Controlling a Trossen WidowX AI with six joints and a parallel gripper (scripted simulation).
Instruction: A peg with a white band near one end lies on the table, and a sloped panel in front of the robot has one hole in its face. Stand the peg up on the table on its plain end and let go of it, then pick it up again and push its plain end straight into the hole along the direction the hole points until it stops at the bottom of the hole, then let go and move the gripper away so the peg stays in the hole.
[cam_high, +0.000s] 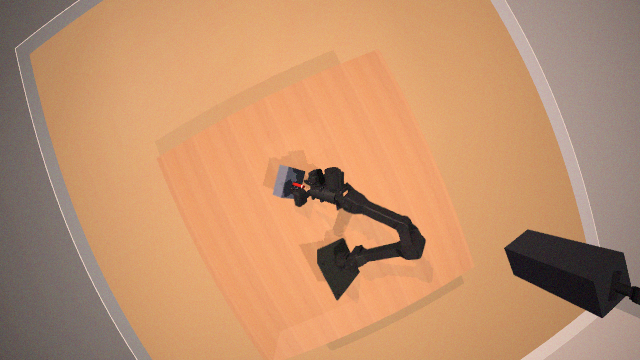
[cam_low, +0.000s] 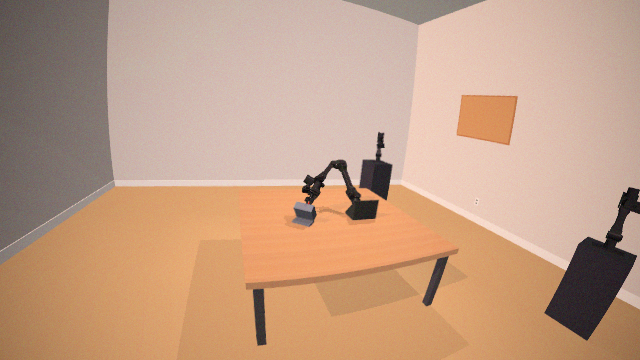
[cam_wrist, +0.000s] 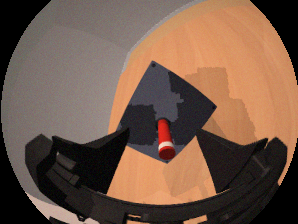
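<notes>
Now: gripper tip 10 mm past the red peg, 10 mm to the left of it and 10 mm below it. Also, from my gripper tip: sloped panel (30 mm ahead, 30 mm to the left, 30 mm below).
</notes>
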